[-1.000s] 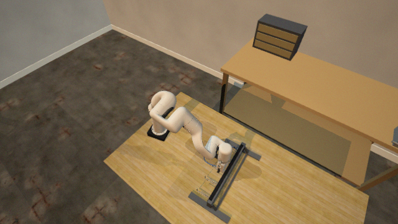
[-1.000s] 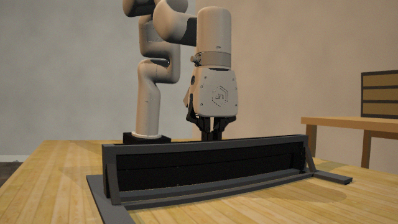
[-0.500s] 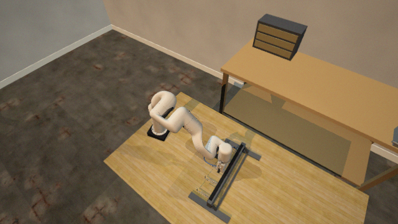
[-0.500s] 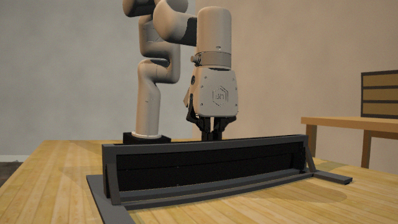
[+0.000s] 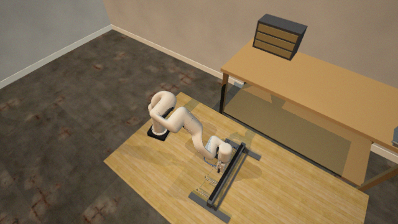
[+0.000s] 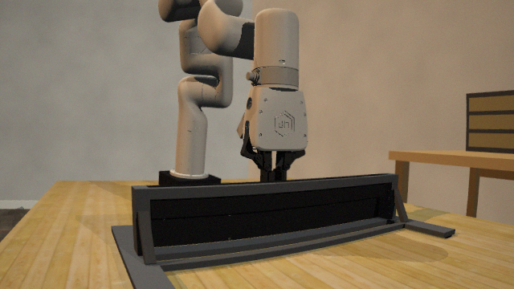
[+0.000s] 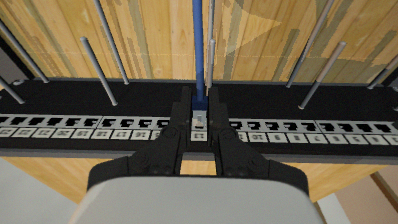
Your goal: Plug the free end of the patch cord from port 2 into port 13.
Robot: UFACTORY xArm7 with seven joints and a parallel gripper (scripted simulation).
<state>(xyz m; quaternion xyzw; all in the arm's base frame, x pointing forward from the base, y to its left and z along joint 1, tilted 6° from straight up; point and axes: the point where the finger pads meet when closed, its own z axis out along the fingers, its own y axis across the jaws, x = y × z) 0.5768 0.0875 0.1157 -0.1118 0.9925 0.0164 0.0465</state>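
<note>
The cord plug lies 2 cm ahead of my hand and 1 cm below it.
</note>
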